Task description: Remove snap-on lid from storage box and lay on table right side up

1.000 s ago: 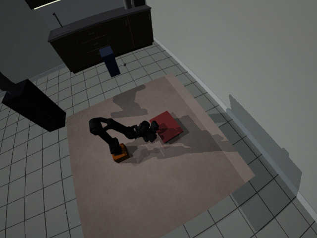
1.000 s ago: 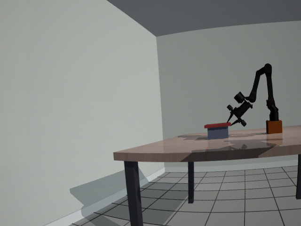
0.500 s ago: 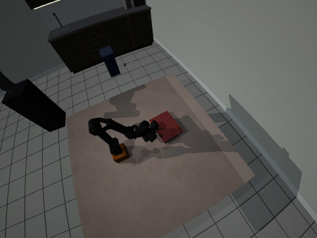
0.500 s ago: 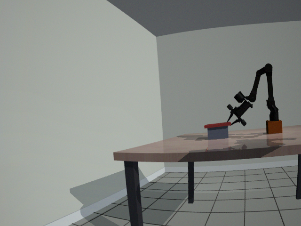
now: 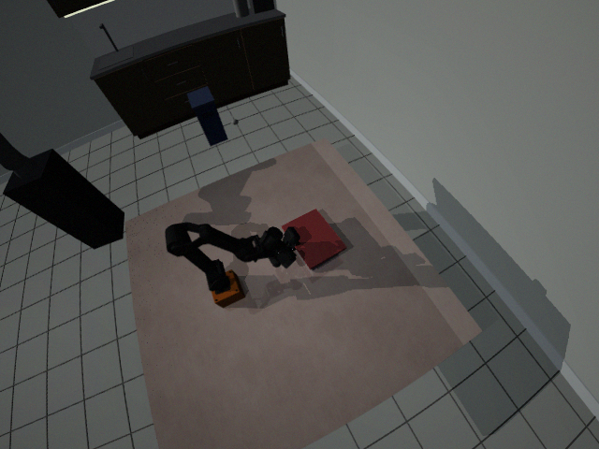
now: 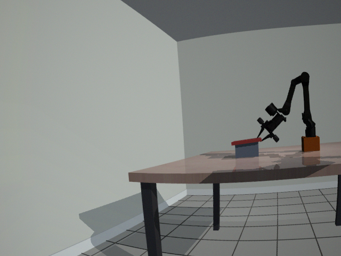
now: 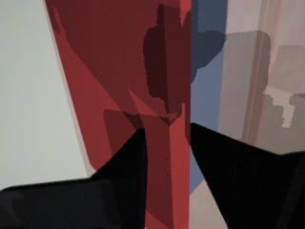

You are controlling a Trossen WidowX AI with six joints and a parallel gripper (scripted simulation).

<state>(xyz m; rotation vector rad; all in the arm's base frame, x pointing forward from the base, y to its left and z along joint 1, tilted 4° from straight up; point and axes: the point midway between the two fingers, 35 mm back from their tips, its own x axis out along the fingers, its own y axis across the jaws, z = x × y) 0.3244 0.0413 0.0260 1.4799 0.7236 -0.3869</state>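
My gripper tip is 80 mm short of the red lid and 10 mm to the right of it. Also, from my gripper tip: storage box (80 mm ahead, 10 mm to the left, 50 mm below).
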